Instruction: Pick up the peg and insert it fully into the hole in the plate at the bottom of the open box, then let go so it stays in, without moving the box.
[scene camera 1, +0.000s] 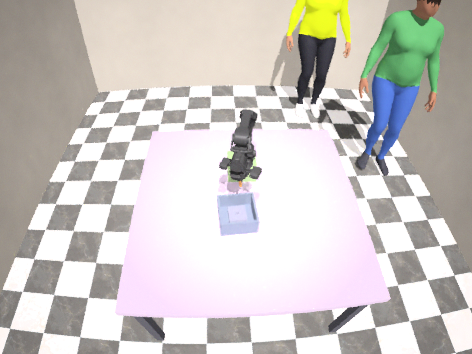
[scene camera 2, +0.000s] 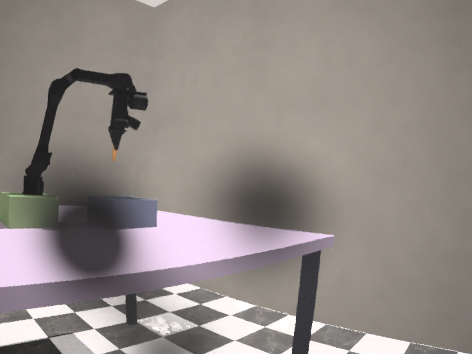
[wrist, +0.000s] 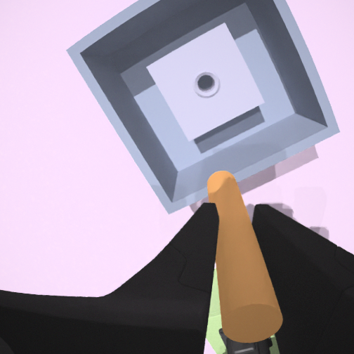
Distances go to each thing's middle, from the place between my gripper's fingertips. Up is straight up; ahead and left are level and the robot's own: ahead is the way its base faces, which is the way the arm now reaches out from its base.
Scene:
The blue-grey box (scene camera 2: 116, 212) lies 22 cm below my hand, 3 cm ahead of it and 1 cm to the right of it. Round my hand: pale plate (wrist: 233, 91) (23 cm below, 3 cm ahead, 1 cm to the right); then orange peg (wrist: 249, 309) (right at my hand).

